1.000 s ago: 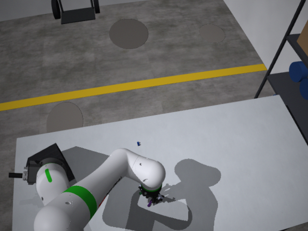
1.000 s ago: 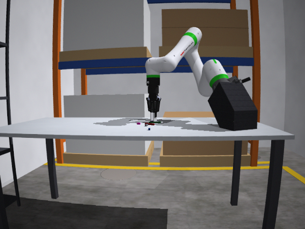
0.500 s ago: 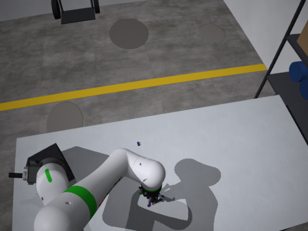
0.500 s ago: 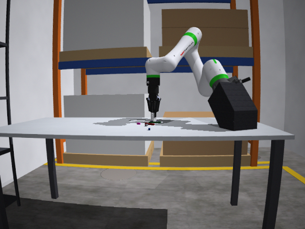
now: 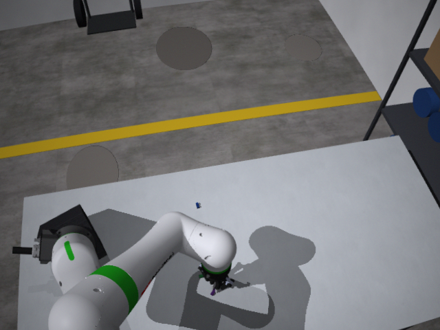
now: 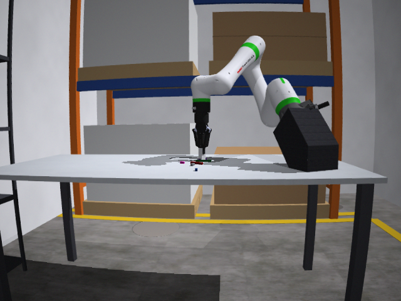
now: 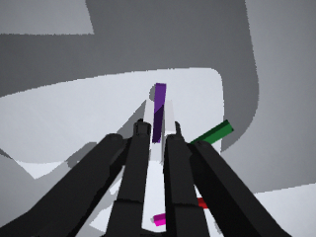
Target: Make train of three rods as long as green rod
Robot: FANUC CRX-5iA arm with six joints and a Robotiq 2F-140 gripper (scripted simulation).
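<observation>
My gripper is now 30 mm above the purple rod. Also, from my hand: red rod (10 mm ahead, 140 mm to the left, 30 mm below); green rod (20 mm behind, 50 mm to the left, 30 mm below); magenta rod (80 mm ahead, 130 mm to the left, 30 mm below).
</observation>
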